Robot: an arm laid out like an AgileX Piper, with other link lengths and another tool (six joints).
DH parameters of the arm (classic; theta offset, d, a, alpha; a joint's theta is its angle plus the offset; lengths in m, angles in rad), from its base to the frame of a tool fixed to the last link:
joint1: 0 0.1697 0 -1.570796
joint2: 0.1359 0 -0.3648 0
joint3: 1.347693 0 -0.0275 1.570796
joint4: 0 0.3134 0 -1.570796
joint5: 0 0 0 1.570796
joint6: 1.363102 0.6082 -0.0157 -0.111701
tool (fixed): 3.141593 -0.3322 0 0
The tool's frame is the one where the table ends.
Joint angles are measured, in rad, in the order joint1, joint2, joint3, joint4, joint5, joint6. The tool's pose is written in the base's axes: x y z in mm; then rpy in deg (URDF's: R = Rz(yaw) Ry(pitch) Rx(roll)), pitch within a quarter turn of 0, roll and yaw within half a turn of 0. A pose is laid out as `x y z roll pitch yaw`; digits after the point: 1 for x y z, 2 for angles.
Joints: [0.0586 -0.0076 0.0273 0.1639 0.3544 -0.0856]
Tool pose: 207.1 7.2 154.1 -99.88 -6.77 -81.29
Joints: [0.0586 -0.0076 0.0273 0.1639 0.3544 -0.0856]
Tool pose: 207.1 7.2 154.1 -99.88 -6.77 -81.29
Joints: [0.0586 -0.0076 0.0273 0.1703 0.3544 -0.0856]
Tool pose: 207.0 8.0 154.1 -99.84 -6.40 -81.27
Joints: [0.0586 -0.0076 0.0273 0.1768 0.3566 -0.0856]
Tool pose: 206.8 9.0 153.5 -99.93 -6.02 -81.22
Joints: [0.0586 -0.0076 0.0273 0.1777 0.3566 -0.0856]
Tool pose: 206.7 9.1 153.5 -99.93 -5.97 -81.21
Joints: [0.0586 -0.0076 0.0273 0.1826 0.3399 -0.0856]
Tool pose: 208.5 9.0 157.7 -98.96 -5.77 -81.46
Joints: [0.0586 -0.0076 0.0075 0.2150 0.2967 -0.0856]
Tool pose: 213.6 11.0 180.1 -95.24 -4.19 -82.13
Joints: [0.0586 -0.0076 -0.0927 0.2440 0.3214 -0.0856]
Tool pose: 212.4 15.8 231.4 -90.75 -2.94 -81.86
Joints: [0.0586 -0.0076 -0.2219 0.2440 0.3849 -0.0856]
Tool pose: 202.7 19.1 288.2 -86.91 -3.50 -81.23
